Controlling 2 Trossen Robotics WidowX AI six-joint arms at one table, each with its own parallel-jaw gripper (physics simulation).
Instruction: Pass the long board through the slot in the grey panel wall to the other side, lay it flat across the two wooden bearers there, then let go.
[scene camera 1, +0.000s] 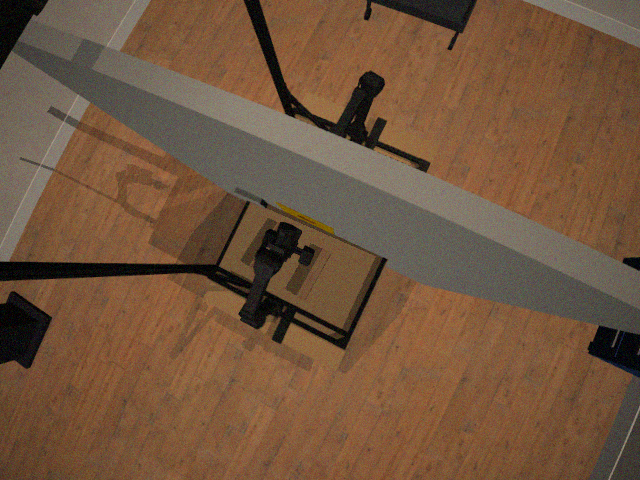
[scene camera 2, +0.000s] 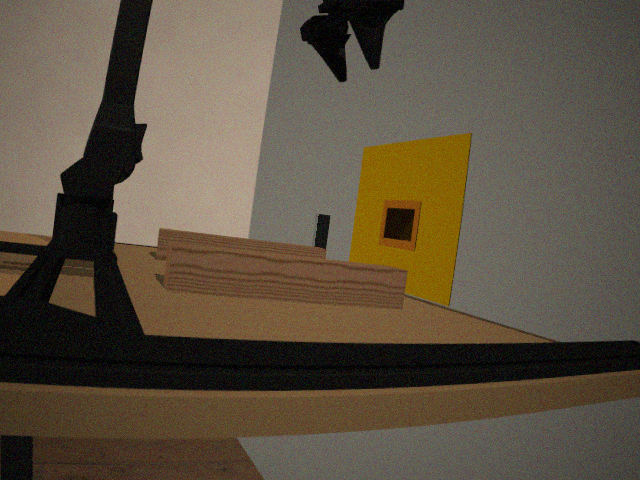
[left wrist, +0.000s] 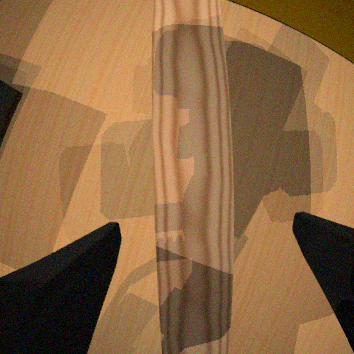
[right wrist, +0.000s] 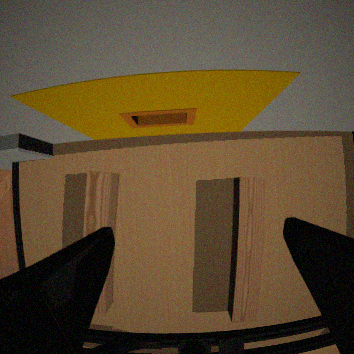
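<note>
The long board runs top to bottom through the left wrist view, over the table. My left gripper is open, with one finger on each side of the board and a gap to both. The grey wall carries a yellow panel with the orange-framed slot; no board shows in it. Two wooden bearers, the nearer one and the farther one, stand parallel on the table. My right gripper is open and empty, high above them.
The wall stands between the left arm and the right arm. A dark-ended block is at the wall beside the yellow panel. A black frame rail edges the right arm's table. Shadows fall over the board.
</note>
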